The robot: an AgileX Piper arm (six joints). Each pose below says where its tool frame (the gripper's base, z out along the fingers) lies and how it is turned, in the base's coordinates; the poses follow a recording.
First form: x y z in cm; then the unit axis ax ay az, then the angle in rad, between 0 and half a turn.
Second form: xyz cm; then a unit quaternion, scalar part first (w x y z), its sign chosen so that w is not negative. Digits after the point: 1 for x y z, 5 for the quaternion.
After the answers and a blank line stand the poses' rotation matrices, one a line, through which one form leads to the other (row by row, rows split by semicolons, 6 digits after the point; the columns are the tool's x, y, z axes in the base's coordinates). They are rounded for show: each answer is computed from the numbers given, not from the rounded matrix.
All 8 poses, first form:
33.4 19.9 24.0 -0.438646 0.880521 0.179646 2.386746
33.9 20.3 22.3 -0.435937 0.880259 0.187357 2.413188
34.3 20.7 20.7 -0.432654 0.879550 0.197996 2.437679
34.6 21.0 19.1 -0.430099 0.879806 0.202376 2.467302
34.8 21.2 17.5 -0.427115 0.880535 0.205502 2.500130
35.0 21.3 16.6 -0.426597 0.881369 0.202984 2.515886
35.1 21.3 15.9 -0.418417 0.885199 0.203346 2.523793
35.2 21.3 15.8 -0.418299 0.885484 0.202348 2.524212
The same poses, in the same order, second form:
33.4 19.9 24.0 0.36853 -0.40777 0.81855 0.16700
33.9 20.3 22.3 0.35620 -0.40734 0.82252 0.17507
34.3 20.7 20.7 0.34474 -0.40613 0.82563 0.18586
34.6 21.0 19.1 0.33079 -0.40589 0.83028 0.19098
34.8 21.2 17.5 0.31526 -0.40533 0.83563 0.19502
35.0 21.3 16.6 0.30777 -0.40589 0.83859 0.19313
35.1 21.3 15.9 0.30401 -0.39861 0.84330 0.19372
35.2 21.3 15.8 0.30381 -0.39853 0.84363 0.19278

-0.395819 -0.790652 0.467115; -0.544474 0.611663 0.573948; -0.739510 -0.027152 -0.672597
-0.414380 -0.794817 0.443345; -0.545377 0.606845 0.578189; -0.728596 -0.002200 -0.684940
-0.432428 -0.798777 0.418284; -0.542489 0.601026 0.586919; -0.720217 0.026886 -0.693228
-0.451664 -0.800346 0.394267; -0.547642 0.597565 0.585666; -0.704335 0.048607 -0.708201
-0.472630 -0.800387 0.368785; -0.554455 0.595341 0.581506; -0.684982 0.070362 -0.725154
-0.481056 -0.799630 0.359412; -0.561866 0.595908 0.573760; -0.672972 0.074069 -0.735950
-0.497371 -0.790088 0.358306; -0.554515 0.607160 0.569096; -0.667185 0.084366 -0.740099
-0.497750 -0.789557 0.358949; -0.555278 0.608022 0.567429; -0.666266 0.083122 -0.741067

